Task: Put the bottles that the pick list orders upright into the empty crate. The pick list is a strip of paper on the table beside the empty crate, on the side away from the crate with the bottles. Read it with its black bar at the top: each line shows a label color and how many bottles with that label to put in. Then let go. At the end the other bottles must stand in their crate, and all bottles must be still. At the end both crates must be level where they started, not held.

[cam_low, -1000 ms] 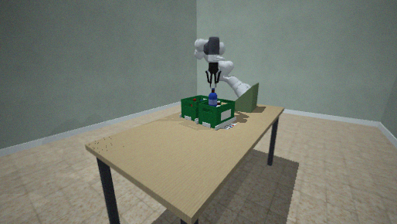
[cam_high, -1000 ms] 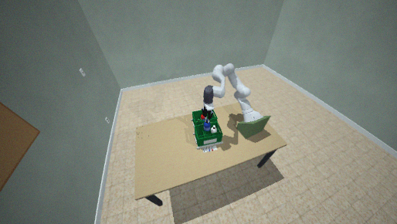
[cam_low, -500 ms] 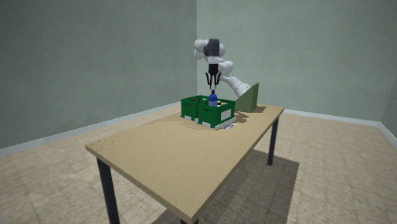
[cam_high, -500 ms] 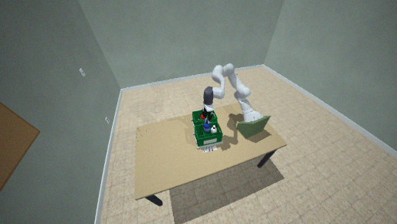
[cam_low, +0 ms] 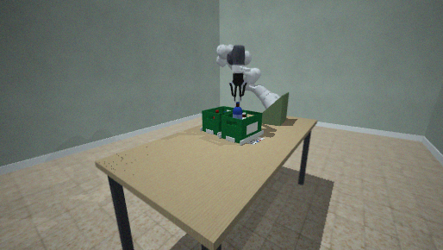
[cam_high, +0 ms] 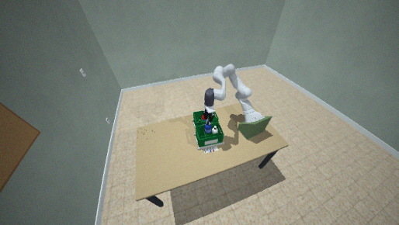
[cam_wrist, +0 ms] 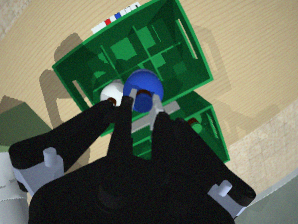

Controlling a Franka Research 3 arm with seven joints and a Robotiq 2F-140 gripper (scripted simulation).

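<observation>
Now: the blue-capped bottle 80 mm below my hand. The rest, counted from my hand: red-labelled bottle 230 mm to the right, 180 mm below, 30 mm behind; then white-capped bottle 180 mm below, 90 mm behind, 10 mm to the left; then green-capped bottle 180 mm below, 140 mm to the right, 60 mm ahead.
</observation>
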